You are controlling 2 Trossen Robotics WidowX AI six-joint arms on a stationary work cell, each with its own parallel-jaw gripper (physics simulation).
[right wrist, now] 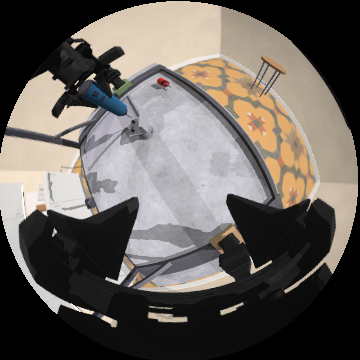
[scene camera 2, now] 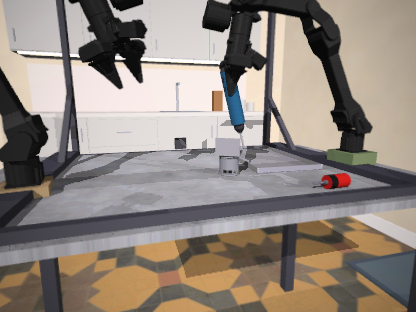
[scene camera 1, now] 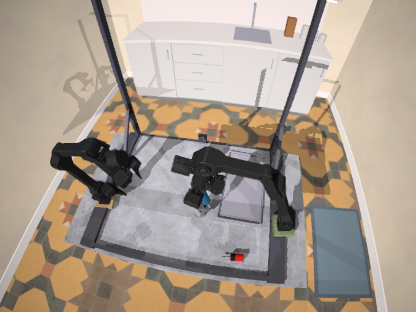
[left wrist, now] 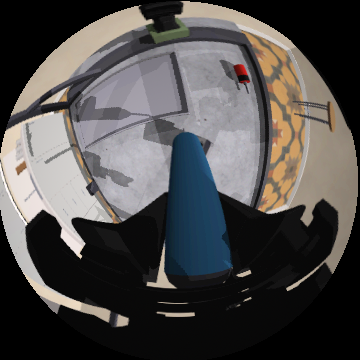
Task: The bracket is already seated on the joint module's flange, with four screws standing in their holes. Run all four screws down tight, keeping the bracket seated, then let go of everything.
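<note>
A grey bracket sits upright on the joint module. Dark spots show on the bracket's face in the right wrist view; the screws are too small to tell how far in they are. My left gripper is shut on a blue screwdriver, held tilted. Its thin bit points down close beside the bracket; whether it touches a screw cannot be told. My right gripper is open and empty, high over the table, left of the bracket.
A red and black tool lies near the table's front right. A flat grey tray lies right of the joint module. Dark frame posts rise at the table's back corners.
</note>
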